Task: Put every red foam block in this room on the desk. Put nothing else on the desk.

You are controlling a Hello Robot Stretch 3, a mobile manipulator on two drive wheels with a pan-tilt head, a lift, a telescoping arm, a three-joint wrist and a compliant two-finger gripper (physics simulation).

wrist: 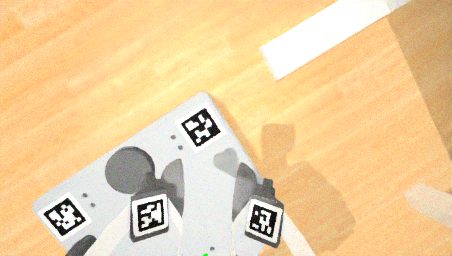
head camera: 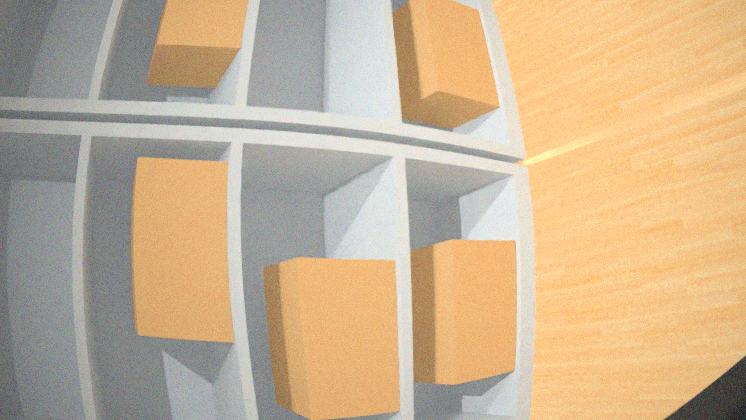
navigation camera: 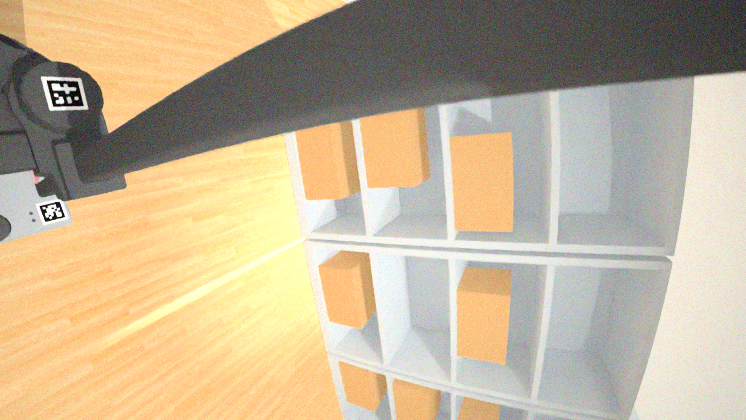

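Pixels of known places: gripper, fingertip midpoint: [wrist: 209,179]; robot's base, origin of the base link: [wrist: 154,150].
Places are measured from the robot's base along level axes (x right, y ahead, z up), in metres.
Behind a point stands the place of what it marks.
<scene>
No red foam block shows in these views, and the desk top does not show either. In the wrist view a white bar [wrist: 320,42], which looks like a foot of the desk, lies on the floor at the upper right. My gripper [wrist: 209,179] {x 0.130, y -0.022, z 0.362 m} is open and empty in the wrist view, with its two fingertips apart above my grey base. The gripper cannot be made out in the navigation camera view.
A pale grey shelf unit [head camera: 238,234] {x -1.268, y 0.254, z 0.965 m} [navigation camera: 553,172] {x -1.271, y 0.166, z 1.423 m} has open compartments, several of them with orange boxes such as this box [head camera: 182,250] {x -1.290, y 0.210, z 1.117 m} [navigation camera: 482,182] {x -1.291, y 0.203, z 1.129 m}. Wood floor [head camera: 626,208] {x -0.818, y 0.272, z 0.000 m} [navigation camera: 182,313] {x -0.423, y 0.559, z 0.001 m} lies beside it. My dark mast [navigation camera: 365,67] {x -0.116, y -0.061, z 1.204 m} crosses the navigation camera view above my base [navigation camera: 20,198] {x -0.075, y -0.055, z 0.160 m} [wrist: 125,145] {x 0.014, y 0.041, z 0.155 m}.
</scene>
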